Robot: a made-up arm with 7 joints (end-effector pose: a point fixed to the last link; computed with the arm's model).
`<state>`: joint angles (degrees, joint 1 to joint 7).
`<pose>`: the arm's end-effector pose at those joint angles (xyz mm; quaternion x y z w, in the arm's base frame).
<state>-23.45 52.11 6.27 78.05 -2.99 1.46 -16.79</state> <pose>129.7 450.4 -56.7 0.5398 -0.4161 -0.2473 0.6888</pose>
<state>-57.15 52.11 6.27 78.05 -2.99 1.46 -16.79</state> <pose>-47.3 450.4 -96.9 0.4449 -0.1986 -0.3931 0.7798</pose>
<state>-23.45 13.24 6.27 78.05 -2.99 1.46 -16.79</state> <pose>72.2 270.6 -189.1 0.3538 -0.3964 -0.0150 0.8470</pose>
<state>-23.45 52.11 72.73 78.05 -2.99 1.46 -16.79</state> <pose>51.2 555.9 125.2 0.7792 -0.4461 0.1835 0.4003</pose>
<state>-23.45 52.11 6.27 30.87 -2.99 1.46 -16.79</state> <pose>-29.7 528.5 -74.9 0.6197 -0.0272 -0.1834 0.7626</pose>
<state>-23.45 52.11 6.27 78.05 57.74 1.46 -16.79</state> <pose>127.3 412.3 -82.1 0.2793 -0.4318 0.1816 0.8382</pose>
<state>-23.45 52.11 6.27 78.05 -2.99 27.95 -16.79</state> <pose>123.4 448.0 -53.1 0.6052 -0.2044 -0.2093 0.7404</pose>
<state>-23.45 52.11 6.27 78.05 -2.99 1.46 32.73</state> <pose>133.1 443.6 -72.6 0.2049 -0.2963 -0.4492 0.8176</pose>
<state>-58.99 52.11 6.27 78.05 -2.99 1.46 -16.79</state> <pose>-57.3 450.4 -96.0 0.4385 -0.1860 -0.4002 0.7829</pose>
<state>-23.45 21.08 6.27 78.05 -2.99 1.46 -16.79</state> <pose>79.7 314.2 -172.0 0.3954 -0.4041 -0.0629 0.8224</pose>
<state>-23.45 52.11 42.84 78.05 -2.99 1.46 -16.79</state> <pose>116.2 521.9 49.2 0.7001 -0.4512 -0.0113 0.5533</pose>
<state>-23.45 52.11 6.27 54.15 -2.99 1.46 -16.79</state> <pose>56.3 502.3 -77.8 0.5928 -0.2238 -0.2196 0.7418</pose>
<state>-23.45 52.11 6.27 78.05 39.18 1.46 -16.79</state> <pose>125.5 426.3 -78.3 0.3710 -0.4400 0.0504 0.8162</pose>
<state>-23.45 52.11 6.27 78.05 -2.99 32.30 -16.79</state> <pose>122.5 447.4 -52.4 0.6129 -0.1683 -0.2019 0.7452</pose>
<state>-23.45 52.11 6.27 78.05 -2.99 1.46 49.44</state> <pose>131.2 440.0 -77.1 0.0800 -0.2421 -0.5001 0.8276</pose>
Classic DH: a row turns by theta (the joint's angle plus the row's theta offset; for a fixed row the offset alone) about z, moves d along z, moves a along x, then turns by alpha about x. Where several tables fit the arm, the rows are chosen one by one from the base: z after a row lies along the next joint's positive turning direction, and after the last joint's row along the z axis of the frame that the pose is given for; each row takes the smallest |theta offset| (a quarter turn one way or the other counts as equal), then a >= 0, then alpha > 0; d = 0 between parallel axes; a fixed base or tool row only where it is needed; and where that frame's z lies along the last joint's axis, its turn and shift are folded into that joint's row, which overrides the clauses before.
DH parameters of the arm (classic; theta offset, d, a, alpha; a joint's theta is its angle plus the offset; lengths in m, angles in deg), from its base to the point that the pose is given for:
base (fixed): 0 0.2153 -0.0252 90
joint 1: -90 -0.156 0.0053 -90
joint 2: 90 0.047 0.0124 -90
joint 3: -90 -0.2398 0.0079 90
joint 4: 0 0.0064 -0.017 -90
joint 5: 0 -0.2122 -0.0285 -90
joint 6: -90 -0.0107 0.0103 90
joint 7: 80.12 0.015 0.0092 94.45
tool (fixed): -97.66 -0.019 0 0

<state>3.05 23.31 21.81 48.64 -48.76 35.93 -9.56</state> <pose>153.4 400.2 -120.4 0.6247 0.0091 -0.1411 0.7679</pose>
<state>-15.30 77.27 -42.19 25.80 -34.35 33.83 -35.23</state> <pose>45.9 583.4 83.4 0.7042 0.2572 -0.6401 0.1677</pose>
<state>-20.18 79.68 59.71 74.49 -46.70 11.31 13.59</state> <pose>140.2 533.6 294.1 0.8723 -0.1616 -0.2321 0.3989</pose>
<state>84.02 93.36 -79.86 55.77 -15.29 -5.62 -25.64</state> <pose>99.0 571.3 289.2 0.8418 -0.3137 -0.2926 0.3277</pose>
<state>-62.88 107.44 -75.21 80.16 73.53 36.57 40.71</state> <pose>-106.1 498.9 121.0 -0.0280 0.7224 -0.0606 0.6882</pose>
